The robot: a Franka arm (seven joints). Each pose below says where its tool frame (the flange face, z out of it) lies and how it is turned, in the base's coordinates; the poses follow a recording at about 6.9 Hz.
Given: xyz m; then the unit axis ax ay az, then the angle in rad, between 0 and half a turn.
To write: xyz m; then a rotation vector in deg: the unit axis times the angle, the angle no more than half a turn. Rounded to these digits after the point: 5 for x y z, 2 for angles.
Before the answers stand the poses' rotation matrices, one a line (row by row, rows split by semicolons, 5 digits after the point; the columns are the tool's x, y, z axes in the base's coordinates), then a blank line. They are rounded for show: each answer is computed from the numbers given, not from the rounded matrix.
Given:
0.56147 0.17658 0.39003 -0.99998 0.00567 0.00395 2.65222
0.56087 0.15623 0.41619 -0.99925 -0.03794 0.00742 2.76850
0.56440 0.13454 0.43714 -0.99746 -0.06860 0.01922 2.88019
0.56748 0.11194 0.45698 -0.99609 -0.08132 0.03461 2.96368
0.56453 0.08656 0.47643 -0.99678 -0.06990 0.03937 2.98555
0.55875 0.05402 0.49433 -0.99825 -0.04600 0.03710 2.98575
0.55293 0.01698 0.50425 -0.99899 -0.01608 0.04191 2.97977
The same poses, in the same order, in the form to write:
0.99991 -0.01253 -0.00477; -0.00882 -0.88257 0.47010; -0.01010 -0.47002 -0.88260
0.99711 0.07051 -0.02815; 0.07592 -0.92842 0.36368; -0.00049 -0.36477 -0.93110
0.99002 0.12956 -0.05542; 0.13949 -0.95678 0.25519; -0.01996 -0.26037 -0.96530
0.98450 0.15460 -0.08280; 0.16685 -0.97109 0.17070; -0.05401 -0.18187 -0.98184
0.98721 0.13238 -0.08887; 0.14462 -0.97814 0.14944; -0.06715 -0.16038 -0.98477
0.99306 0.08552 -0.08076; 0.09704 -0.98367 0.15155; -0.06648 -0.15833 -0.98514
0.99600 0.02517 -0.08578; 0.03867 -0.98642 0.15962; -0.08060 -0.16229 -0.98345

0.56147 0.17658 0.39003 -151.96 0.86 0.60
0.56087 0.15623 0.41619 -158.50 -6.02 1.18
0.56440 0.13454 0.43714 -164.60 -11.32 3.17
0.56748 0.11194 0.45698 -169.14 -13.81 5.88
0.56453 0.08656 0.47643 -170.51 -11.96 6.73
0.55875 0.05402 0.49433 -170.77 -7.87 6.35
0.55293 0.01698 0.50425 -170.56 -2.75 7.16

